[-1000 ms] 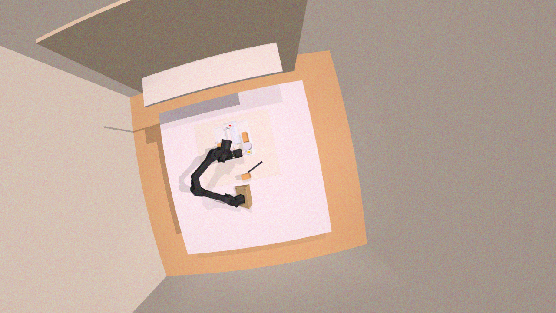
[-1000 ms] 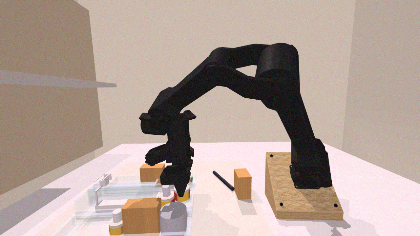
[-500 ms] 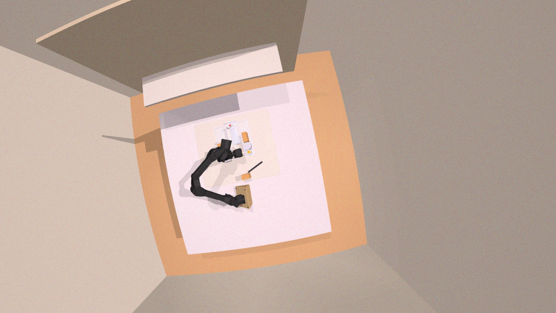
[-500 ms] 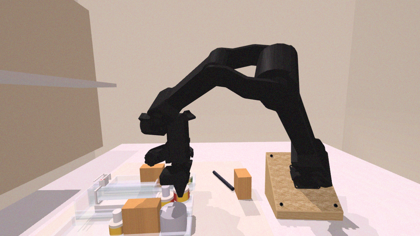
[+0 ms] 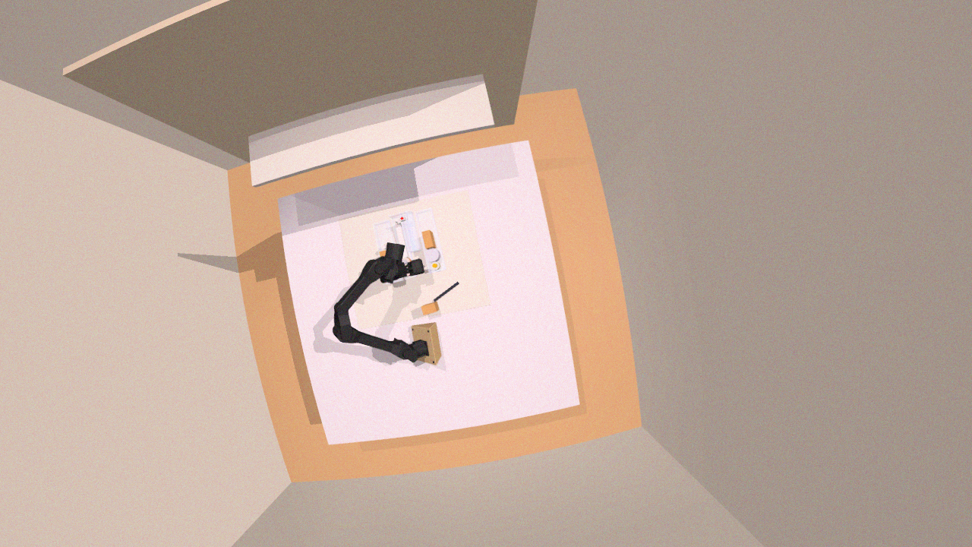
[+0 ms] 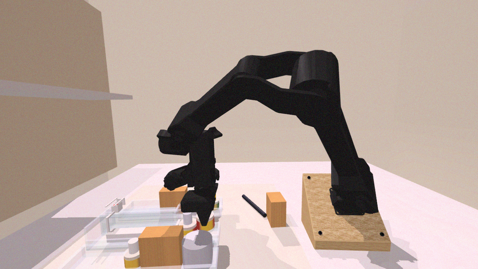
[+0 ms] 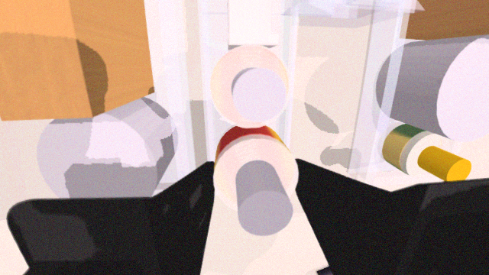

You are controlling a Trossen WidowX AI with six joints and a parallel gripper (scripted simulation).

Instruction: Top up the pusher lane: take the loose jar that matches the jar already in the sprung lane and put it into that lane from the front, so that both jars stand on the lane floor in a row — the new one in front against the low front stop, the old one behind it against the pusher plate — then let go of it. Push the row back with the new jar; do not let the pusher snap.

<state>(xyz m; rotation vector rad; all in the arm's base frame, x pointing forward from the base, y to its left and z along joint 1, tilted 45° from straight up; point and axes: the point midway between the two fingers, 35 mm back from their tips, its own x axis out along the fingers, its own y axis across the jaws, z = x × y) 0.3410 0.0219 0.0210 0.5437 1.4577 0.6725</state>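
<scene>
Now: gripper tip 150 mm short of the clear sprung lane, 10 mm to the left of it and 30 mm above it. Round my gripper tip: small jar 120 mm ahead, 90 mm to the left, 10 mm below; small orange block 180 mm behind, 80 mm to the right, 10 mm below; white pusher plate 150 mm ahead, 20 mm to the right.
</scene>
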